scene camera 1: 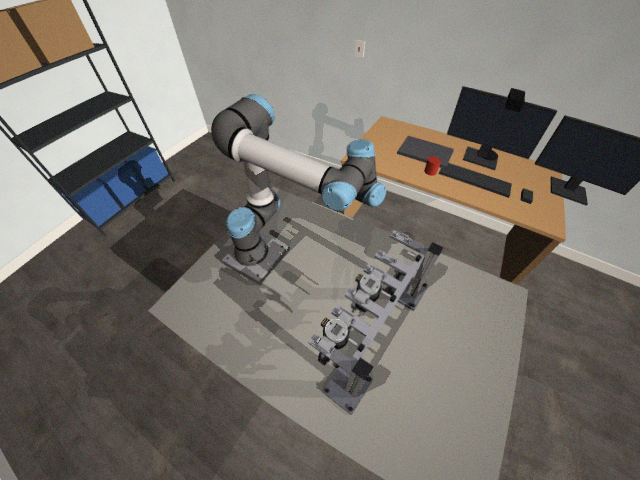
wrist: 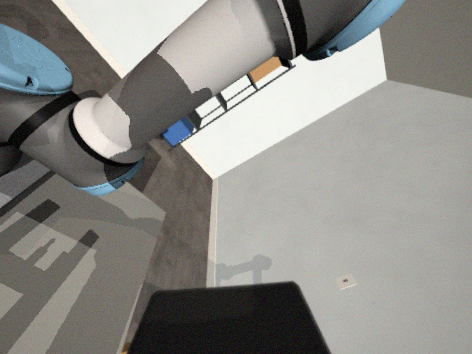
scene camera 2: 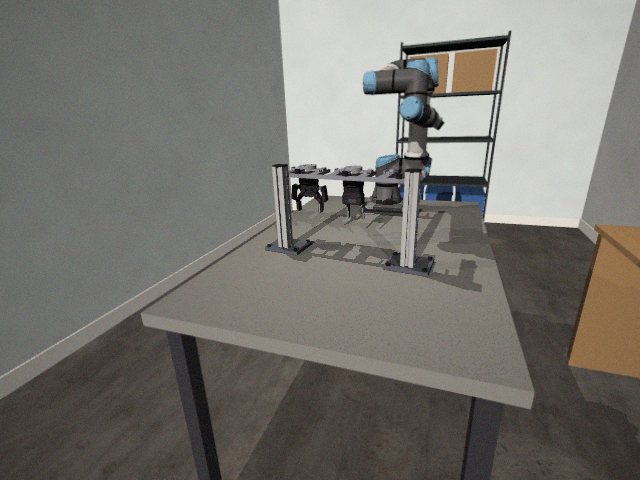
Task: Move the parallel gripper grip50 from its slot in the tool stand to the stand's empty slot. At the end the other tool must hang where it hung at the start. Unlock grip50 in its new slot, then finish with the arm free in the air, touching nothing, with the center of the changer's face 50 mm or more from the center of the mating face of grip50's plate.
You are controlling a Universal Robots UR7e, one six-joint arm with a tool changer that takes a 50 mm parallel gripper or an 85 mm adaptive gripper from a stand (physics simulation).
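Frame: origin at the arm's base, x left, y back, z up, level; metres.
Seen in the pictures: arm's base, origin of its link: [scene camera 1: 251,252] [scene camera 2: 386,200].
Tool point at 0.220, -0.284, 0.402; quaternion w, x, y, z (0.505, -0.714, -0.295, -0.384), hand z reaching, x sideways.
Note:
Pixels of each thing's top centre, then the offset from my tool point to it, as dx, dy, dz. "spot": a spot on its surface instead. Level surfaces: height alone.
- parallel gripper grip50, centre of its top: [scene camera 1: 369,282] [scene camera 2: 353,166] -0.221, -0.279, -0.143
- empty slot, a spot on its surface: [scene camera 1: 388,257] spot: -0.090, -0.288, -0.161
- grey table, height of its surface: dz -0.443
The parallel gripper grip50 [scene camera 1: 369,284] [scene camera 2: 353,195] hangs in the middle slot of the tool stand [scene camera 1: 362,367] [scene camera 2: 409,222], its two fingers pointing down. The other tool, the adaptive gripper [scene camera 1: 336,330] [scene camera 2: 309,189], hangs in the end slot away from the desk. The empty slot [scene camera 1: 388,257] is at the desk end of the stand. The arm carries no gripper. Its bare dark tool end [scene camera 2: 439,124] is tilted in the air, well away from the stand; the changer's face is hidden in scene camera 1. A black block [wrist: 225,322] fills the wrist view's bottom.
The stand and the arm's base [scene camera 1: 251,258] are on the grey table [scene camera 1: 454,372] [scene camera 2: 330,299]. A wooden desk [scene camera 1: 385,131] with monitors and a red cup [scene camera 1: 432,165] stands beyond the desk end. A shelf unit [scene camera 1: 71,119] [scene camera 2: 448,138] stands behind the arm.

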